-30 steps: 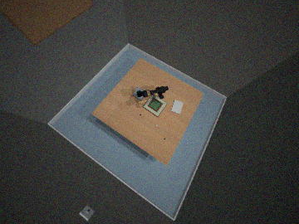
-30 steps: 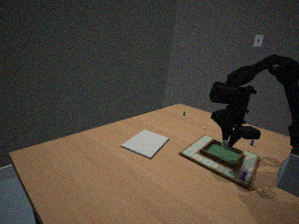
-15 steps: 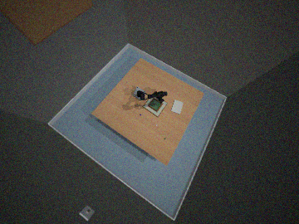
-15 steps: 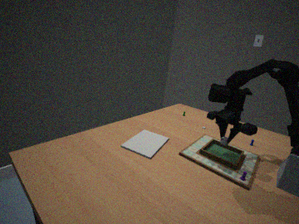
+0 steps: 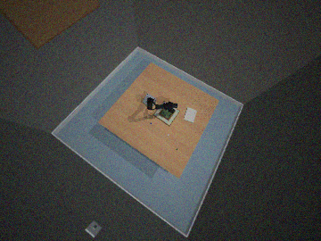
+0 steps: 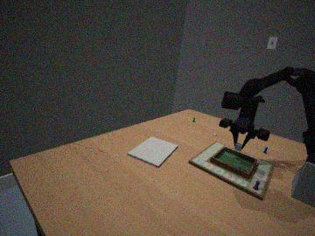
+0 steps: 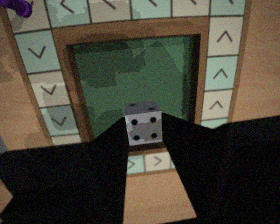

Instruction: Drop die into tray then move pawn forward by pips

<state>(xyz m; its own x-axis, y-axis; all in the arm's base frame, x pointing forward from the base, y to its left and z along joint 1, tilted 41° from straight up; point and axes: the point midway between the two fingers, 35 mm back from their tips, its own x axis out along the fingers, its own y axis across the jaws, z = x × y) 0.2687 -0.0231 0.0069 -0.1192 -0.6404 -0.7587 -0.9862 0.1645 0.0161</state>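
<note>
Right now my gripper tip is 100 mm past the purple pawn, 120 mm to the right of it and 60 mm above it. Round my gripper tip: blue pawn (120 mm behind, 250 mm to the right, 70 mm below); then green dice tray (80 mm below); then white die (right at my gripper tip).
</note>
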